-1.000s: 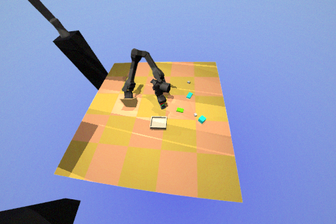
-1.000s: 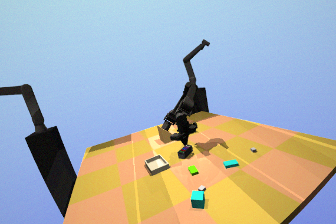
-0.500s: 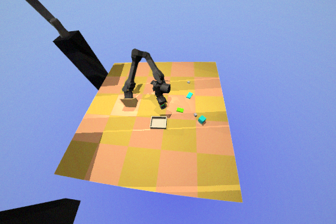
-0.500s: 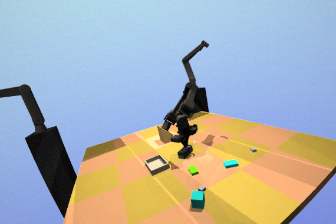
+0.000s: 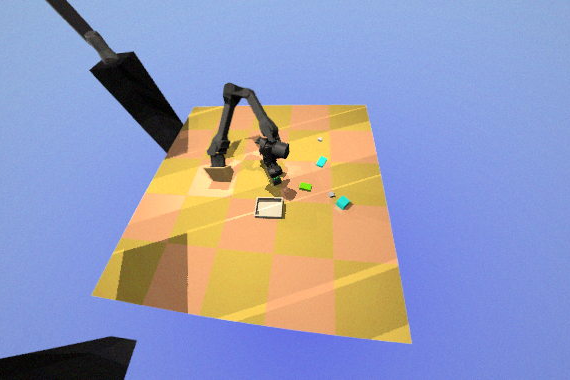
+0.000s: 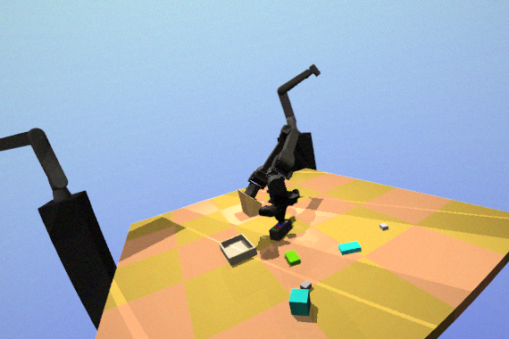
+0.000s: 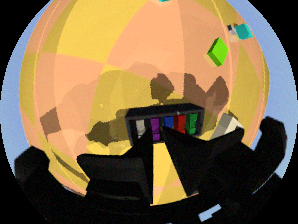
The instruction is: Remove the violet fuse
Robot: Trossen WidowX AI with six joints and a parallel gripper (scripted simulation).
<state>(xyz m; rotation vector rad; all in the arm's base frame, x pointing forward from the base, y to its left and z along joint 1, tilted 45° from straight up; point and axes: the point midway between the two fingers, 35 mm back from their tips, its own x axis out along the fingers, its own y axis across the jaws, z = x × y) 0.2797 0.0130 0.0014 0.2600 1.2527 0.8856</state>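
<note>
Right now my gripper tip is 20 cm to the left of the pale tray and 4 cm above it. From my gripper tip the other things lie so: violet fuse (2 cm below); then green flat block (18 cm ahead, 8 cm to the right, 3 cm below); then cyan flat block (26 cm ahead, 9 cm to the left, 3 cm below).
</note>
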